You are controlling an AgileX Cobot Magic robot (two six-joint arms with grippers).
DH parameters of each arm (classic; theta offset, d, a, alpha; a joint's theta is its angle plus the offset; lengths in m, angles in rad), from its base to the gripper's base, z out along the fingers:
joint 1: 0 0.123 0 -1.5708
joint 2: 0.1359 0 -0.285 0
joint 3: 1.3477 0 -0.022 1.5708
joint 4: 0 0.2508 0 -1.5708
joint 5: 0 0 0.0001 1.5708
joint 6: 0 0.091 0 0
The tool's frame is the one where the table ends.
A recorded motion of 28 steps. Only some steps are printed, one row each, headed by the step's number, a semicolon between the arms.
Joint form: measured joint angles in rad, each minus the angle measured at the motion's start. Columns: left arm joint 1, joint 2, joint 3, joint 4, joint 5, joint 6; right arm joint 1, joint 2, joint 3, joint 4, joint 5, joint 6.
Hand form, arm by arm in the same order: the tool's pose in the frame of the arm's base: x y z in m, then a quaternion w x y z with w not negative. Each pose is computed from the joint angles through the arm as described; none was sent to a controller.
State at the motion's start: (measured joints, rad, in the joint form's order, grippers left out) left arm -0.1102 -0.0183 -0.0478 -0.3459 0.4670 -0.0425; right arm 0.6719 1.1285 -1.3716 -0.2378 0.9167 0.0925
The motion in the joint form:
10: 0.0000 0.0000 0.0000 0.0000 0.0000 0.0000; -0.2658 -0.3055 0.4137 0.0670 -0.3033 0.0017
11: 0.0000 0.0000 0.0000 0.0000 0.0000 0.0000; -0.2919 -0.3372 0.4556 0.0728 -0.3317 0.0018
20: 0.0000 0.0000 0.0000 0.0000 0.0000 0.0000; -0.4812 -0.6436 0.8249 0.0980 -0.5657 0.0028
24: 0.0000 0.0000 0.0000 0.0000 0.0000 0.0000; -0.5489 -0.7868 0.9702 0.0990 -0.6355 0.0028
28: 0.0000 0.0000 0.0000 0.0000 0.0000 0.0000; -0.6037 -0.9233 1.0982 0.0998 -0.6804 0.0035
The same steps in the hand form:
10: 0.0458 -0.0191 0.1907 0.56584 -0.05173 0.79902 -0.19675; 0.1505 0.0550 0.3989 0.55658 -0.15890 0.81324 0.06005
11: 0.0458 -0.0191 0.1907 0.56584 -0.05173 0.79902 -0.19675; 0.1462 0.0495 0.3926 0.56398 -0.14797 0.81037 0.05780
20: 0.0458 -0.0191 0.1907 0.56584 -0.05173 0.79902 -0.19675; 0.1010 0.0150 0.3297 0.63279 -0.07245 0.77033 0.03042
24: 0.0458 -0.0191 0.1907 0.56584 -0.05173 0.79902 -0.19675; 0.0817 0.0066 0.3004 0.65893 -0.04790 0.75056 0.01353
28: 0.0458 -0.0191 0.1907 0.56584 -0.05173 0.79902 -0.19675; 0.0665 0.0016 0.2716 0.67874 -0.02814 0.73384 -0.00165

